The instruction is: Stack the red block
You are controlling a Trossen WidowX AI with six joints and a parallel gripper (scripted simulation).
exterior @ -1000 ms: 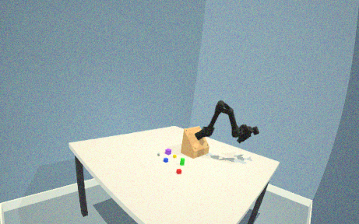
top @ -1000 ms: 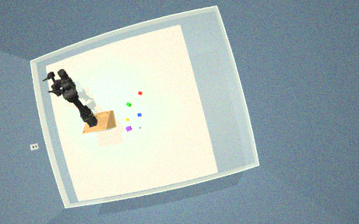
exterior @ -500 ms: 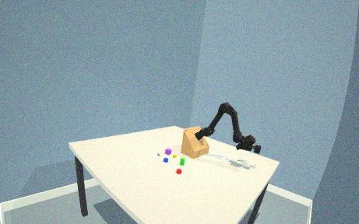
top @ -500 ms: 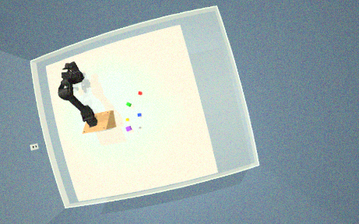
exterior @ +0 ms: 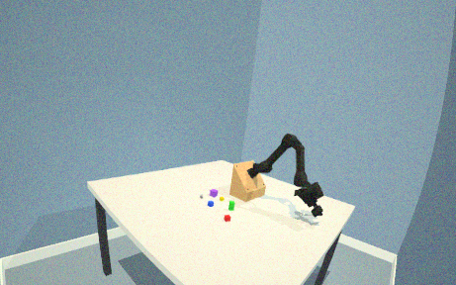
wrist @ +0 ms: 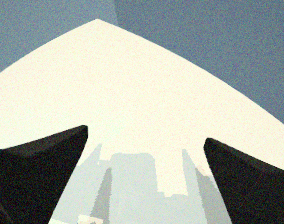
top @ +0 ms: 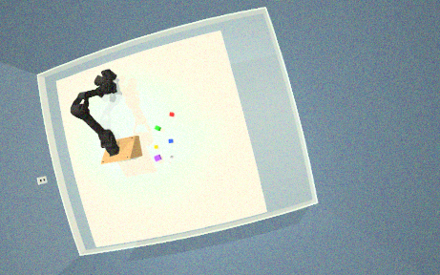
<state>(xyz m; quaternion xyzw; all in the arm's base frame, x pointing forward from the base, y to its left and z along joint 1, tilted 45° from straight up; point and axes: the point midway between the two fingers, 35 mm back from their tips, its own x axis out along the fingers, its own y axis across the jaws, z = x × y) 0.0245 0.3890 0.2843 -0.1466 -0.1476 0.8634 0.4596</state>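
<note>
Now: the red block 40 cm ahead of my gripper tip, 37 cm to the right of it and 4 cm below it. The rest, counted from my gripper tip: blue block (54 cm to the right, 34 cm ahead, 4 cm below); yellow block (54 cm to the right, 23 cm ahead, 4 cm below); purple block (62 cm to the right, 22 cm ahead, 3 cm below).
</note>
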